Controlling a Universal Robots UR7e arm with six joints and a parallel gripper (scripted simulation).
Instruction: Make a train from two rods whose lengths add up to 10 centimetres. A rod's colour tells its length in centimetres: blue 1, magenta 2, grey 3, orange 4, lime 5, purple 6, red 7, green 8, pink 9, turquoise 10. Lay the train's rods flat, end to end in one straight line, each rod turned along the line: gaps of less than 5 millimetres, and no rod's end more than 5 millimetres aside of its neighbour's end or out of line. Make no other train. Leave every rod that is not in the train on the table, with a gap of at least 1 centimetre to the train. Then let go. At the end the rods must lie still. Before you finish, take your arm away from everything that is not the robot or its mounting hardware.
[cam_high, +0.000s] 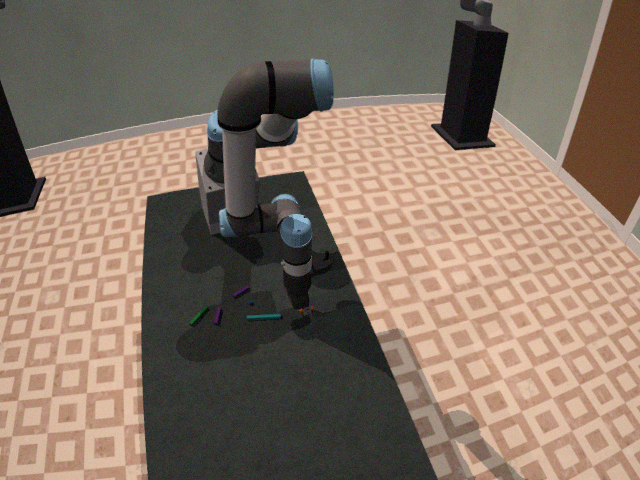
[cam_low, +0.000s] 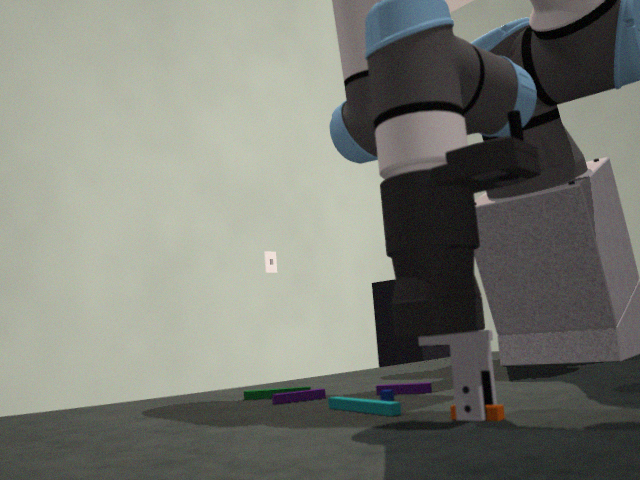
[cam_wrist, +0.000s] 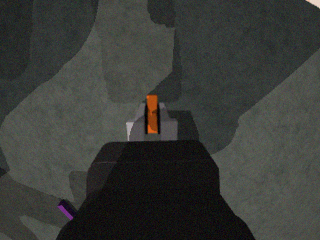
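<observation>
My hand is 13 cm to the left of the turquoise rod, 1 cm past it and 1 cm above it. Also, from my hand: purple rod (26 cm to the right, 4 cm behind, 1 cm below); small blue rod (16 cm to the right, 7 cm behind, 1 cm below); orange rod (1 cm below).
</observation>
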